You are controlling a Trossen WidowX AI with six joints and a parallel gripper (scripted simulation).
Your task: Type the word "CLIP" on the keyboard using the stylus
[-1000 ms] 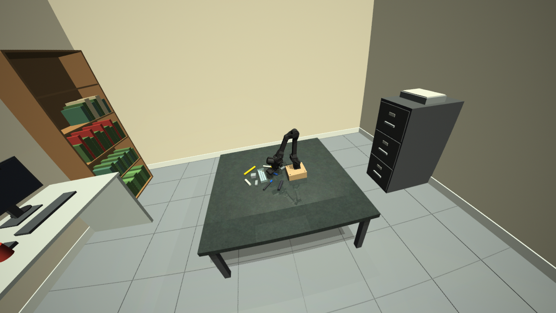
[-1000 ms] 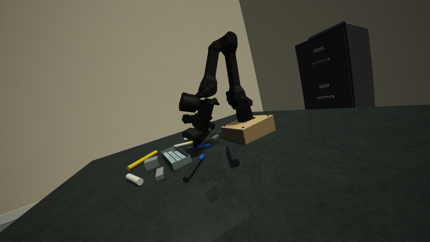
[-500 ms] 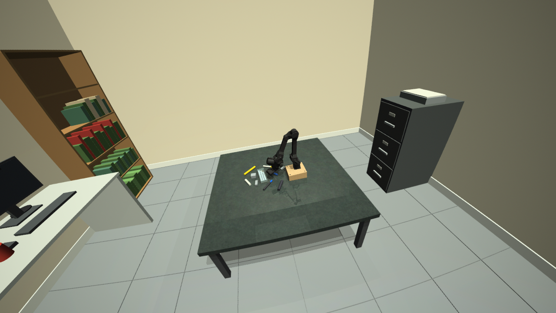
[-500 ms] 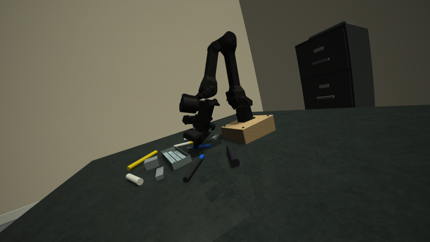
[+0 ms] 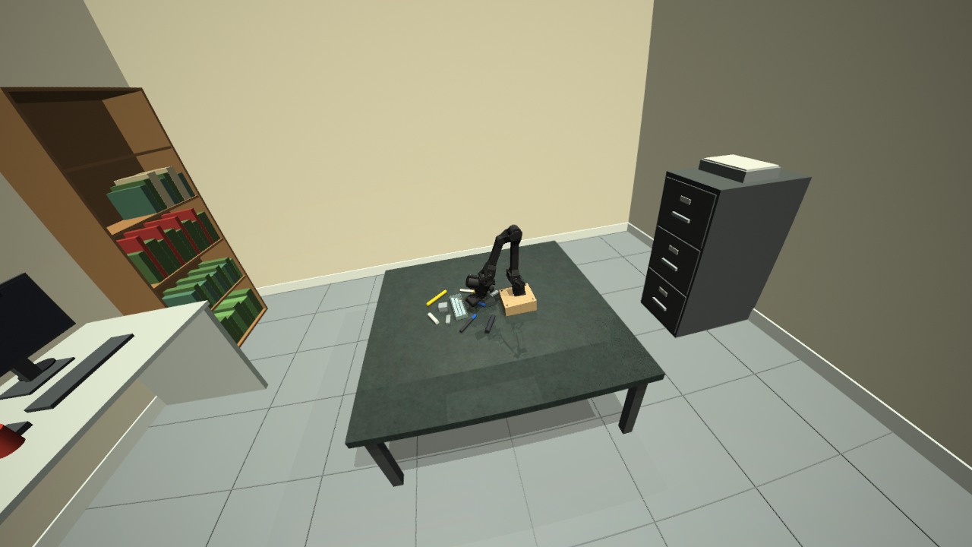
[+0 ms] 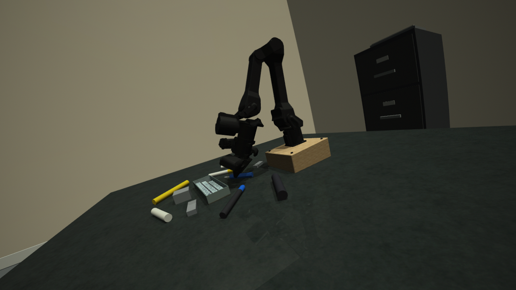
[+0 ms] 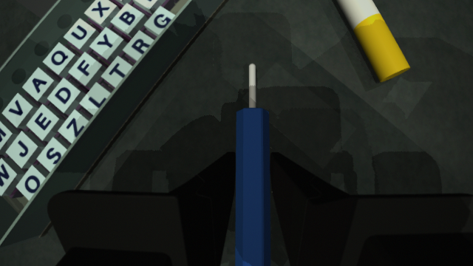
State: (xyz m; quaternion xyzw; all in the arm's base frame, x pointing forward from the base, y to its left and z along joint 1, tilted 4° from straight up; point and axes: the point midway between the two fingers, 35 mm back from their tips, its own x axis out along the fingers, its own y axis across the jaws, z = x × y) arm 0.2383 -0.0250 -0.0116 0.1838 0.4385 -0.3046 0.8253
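Right now my gripper tip is 190 mm short of the grey block, 20 mm to the right of it and 10 mm below it. The rest, counted from my gripper tip: dark cylinder 70 mm behind, 210 mm to the left; yellow marker 240 mm ahead, 80 mm to the right; blue stylus 10 mm ahead, 10 mm to the right.
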